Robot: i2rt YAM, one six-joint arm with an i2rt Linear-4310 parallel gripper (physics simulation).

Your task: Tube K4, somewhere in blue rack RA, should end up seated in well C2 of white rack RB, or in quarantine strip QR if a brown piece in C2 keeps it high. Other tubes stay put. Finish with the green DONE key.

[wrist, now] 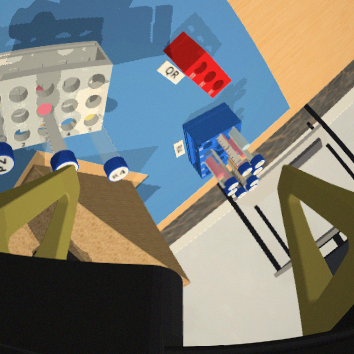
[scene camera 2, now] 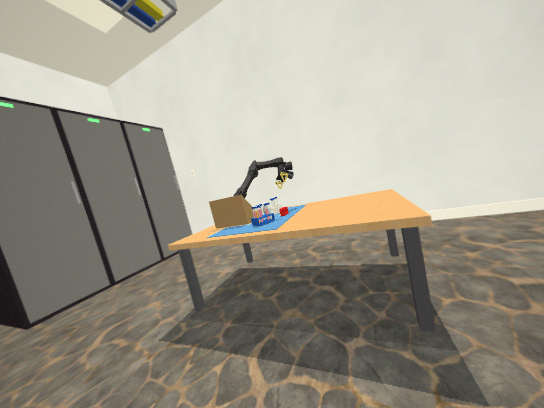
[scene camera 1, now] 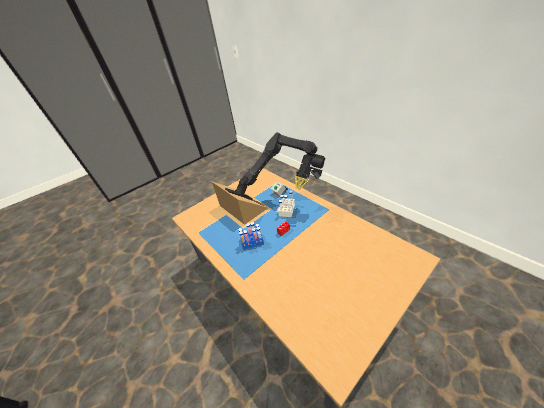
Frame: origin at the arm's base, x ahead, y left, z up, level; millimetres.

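Where they show: gripper, fingertip midpoint: (wrist: 178, 175) (scene camera 2: 282, 185) (scene camera 1: 297, 189); arm's base at its link origin: (scene camera 2: 235, 206) (scene camera 1: 238, 194).
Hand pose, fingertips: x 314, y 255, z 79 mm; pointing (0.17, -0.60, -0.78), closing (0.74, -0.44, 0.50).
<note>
Things, the pixels of their top centre, and the offset from my fingertips. "spot": a spot on its surface instead. Level surfaces: height alone.
- Blue rack RA at its top centre: (wrist: 220, 152) (scene camera 1: 251, 236) (scene camera 2: 262, 215) dx -11, dy -368, dz -158 mm
- White rack RB at its top centre: (wrist: 44, 110) (scene camera 1: 286, 204) dx -83, dy -36, dz -158 mm
- capped tube at a spot on its surface: (wrist: 65, 161) spot: dx -75, dy -29, dz -84 mm
- Red strip QR at its top centre: (wrist: 209, 76) (scene camera 1: 283, 225) (scene camera 2: 283, 208) dx +54, dy -174, dz -158 mm
- green DONE key at a spot on its surface: (scene camera 1: 275, 187) spot: dx -270, dy +16, dz -141 mm
- blue mat at its surface level: dz -208 mm
- Tube R4 at a spot on its surface: (wrist: 117, 169) spot: dx -66, dy -84, dz -83 mm
- wooden table at its surface level: dz -211 mm
My gripper (scene camera 1: 301, 183) (scene camera 2: 282, 181) (wrist: 178, 175) is open and empty, high above the table on the white rack's side. Blue rack RA (scene camera 1: 252, 245) (scene camera 2: 263, 221) (wrist: 210, 122) holds several tubes with blue-rimmed white caps, some with pink or orange contents. Their labels are unreadable, so K4 cannot be picked out. White rack RB (scene camera 1: 286, 208) (wrist: 105, 70) holds tubes, among them P2 (wrist: 4, 157) and one capped tube (wrist: 65, 161) beside the left finger. No brown piece can be made out. Red strip QR (scene camera 1: 283, 229) (scene camera 2: 283, 211) (wrist: 187, 50) shows open wells. The green DONE key (scene camera 1: 275, 187) is on a grey box.
A brown angled board (scene camera 1: 235, 204) (scene camera 2: 230, 212) (wrist: 115, 210) stands by the arm's base, beside the blue mat (scene camera 1: 245, 267) (wrist: 145, 85). Tube R4 (wrist: 117, 169) leans out towards the camera from the white rack in the wrist view. The wooden table (scene camera 1: 350, 280) (scene camera 2: 360, 212) extends beyond the mat.
</note>
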